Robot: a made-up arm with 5 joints.
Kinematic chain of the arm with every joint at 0, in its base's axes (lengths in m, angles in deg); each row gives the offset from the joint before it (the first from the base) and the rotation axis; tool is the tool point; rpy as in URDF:
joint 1: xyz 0.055 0 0.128 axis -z
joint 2: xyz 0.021 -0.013 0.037 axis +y
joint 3: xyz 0.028 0 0.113 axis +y
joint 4: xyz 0.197 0 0.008 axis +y
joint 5: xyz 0.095 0.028 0 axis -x
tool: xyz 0 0 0 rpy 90 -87.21 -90
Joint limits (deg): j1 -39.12..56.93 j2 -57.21..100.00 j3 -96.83..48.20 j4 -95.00..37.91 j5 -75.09..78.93
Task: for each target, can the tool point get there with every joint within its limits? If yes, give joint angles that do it. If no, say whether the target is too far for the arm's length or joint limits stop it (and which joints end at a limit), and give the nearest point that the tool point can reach.
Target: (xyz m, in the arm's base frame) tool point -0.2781 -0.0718 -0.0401
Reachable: no: joint limits stop it (at a limit: joint 2, joint 3) | nearest point -0.0726 -0.0275 -0.0075 | short by 0.213 m
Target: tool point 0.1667 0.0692 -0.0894
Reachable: yes | joints -25.21 79.72 35.24 -71.77 -45.95
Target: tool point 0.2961 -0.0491 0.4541
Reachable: yes | joints 15.01 23.35 -52.37 -69.63 -62.06
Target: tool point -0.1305 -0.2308 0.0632
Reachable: no: joint limits stop it (at a limit: joint 1, joint 2, joint 3, joint 4) | nearest point -0.0555 -0.0705 0.0173 | short by 0.183 m
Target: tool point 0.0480 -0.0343 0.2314
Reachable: no: joint limits stop it (at a limit: joint 1, joint 2, joint 3, joint 4) | nearest point 0.1284 -0.0852 0.3807 | short by 0.177 m
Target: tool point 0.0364 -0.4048 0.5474
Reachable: no: too far | nearest point 0.2189 -0.2242 0.4832 | short by 0.265 m
